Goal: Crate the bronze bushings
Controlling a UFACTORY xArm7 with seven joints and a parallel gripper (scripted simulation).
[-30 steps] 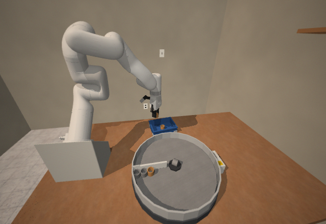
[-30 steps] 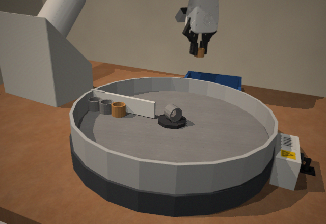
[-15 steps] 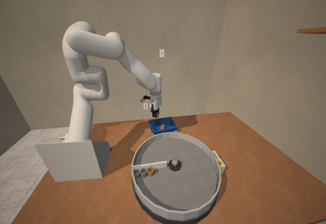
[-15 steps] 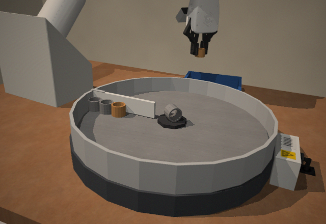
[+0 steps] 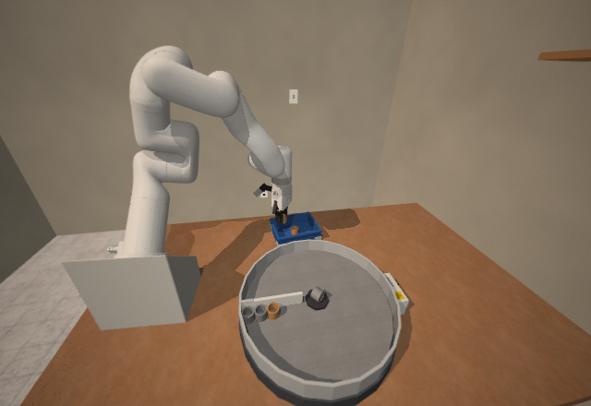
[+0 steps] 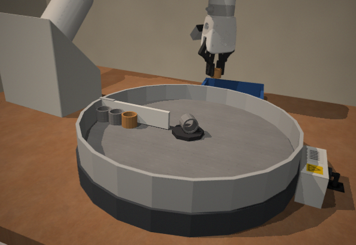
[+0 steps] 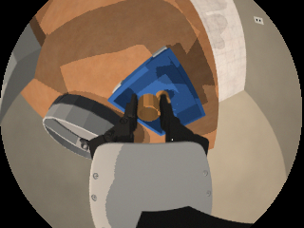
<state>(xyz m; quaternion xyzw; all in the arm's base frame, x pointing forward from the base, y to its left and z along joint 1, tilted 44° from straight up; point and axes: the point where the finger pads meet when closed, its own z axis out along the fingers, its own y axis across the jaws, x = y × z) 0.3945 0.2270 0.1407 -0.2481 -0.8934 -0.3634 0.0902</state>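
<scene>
Right now the blue crate is 8 cm below my hand, 6 cm ahead of it and 1 cm to the left of it. From my hand the other things lie so: turning table 36 cm to the right, 7 cm ahead, 5 cm below.
</scene>
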